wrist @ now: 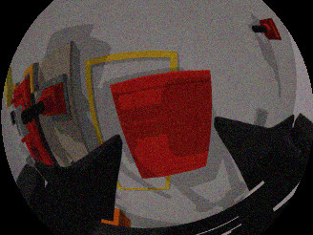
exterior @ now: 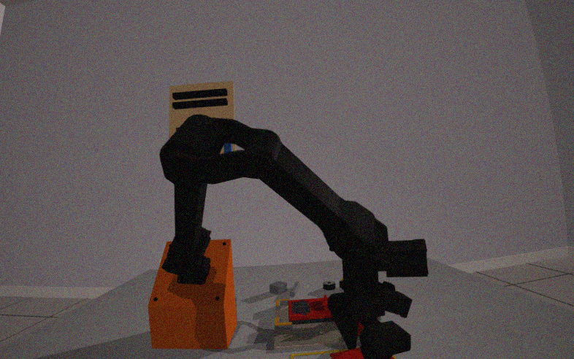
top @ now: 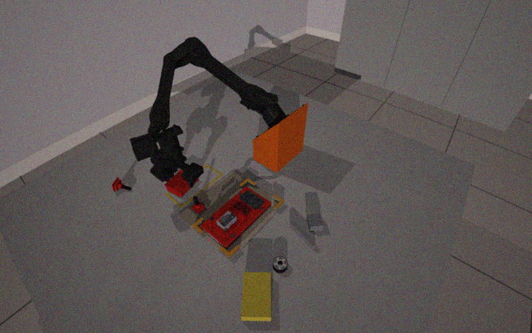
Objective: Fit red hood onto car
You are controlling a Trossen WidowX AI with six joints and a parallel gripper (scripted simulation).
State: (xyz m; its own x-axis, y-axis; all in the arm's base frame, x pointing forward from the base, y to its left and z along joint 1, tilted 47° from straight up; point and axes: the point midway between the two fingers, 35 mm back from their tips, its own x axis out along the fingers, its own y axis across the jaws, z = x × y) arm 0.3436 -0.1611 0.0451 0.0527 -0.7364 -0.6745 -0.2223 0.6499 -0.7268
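The grey engine block lies 250 mm to the left of my gripper tip and 10 mm above it. The rest, counted from my gripper tip: grey bar: 10 mm behind, 150 mm to the right, 10 mm below; then red hood: right at my gripper tip; then yellow block: 90 mm ahead, 450 mm to the left.
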